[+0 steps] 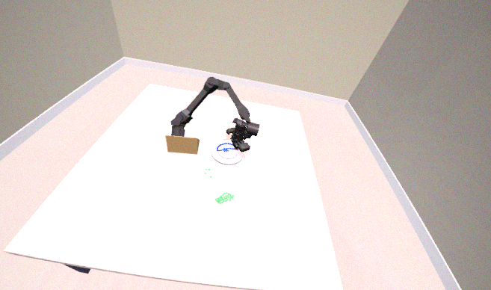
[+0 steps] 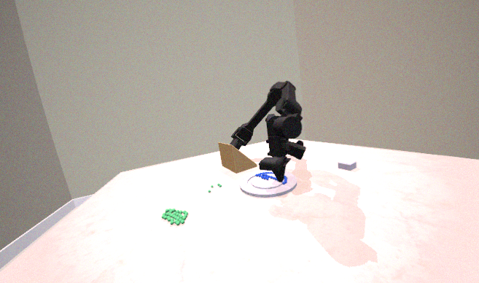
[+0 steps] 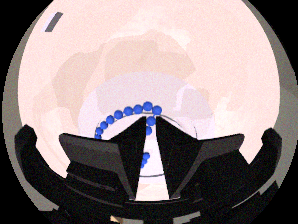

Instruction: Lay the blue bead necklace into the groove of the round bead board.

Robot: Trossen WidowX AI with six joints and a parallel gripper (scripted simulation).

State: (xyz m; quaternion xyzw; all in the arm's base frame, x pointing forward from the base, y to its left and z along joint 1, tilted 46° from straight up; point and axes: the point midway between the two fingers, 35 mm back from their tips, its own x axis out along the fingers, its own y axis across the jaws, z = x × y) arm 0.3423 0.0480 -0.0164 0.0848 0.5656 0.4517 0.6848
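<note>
Now: gripper tip 5 cm past the round white bead board, 2 cm to the left of it and 1 cm above it. Also, from my gripper tip: small grey block: 27 cm to the left, 6 cm ahead.
</note>
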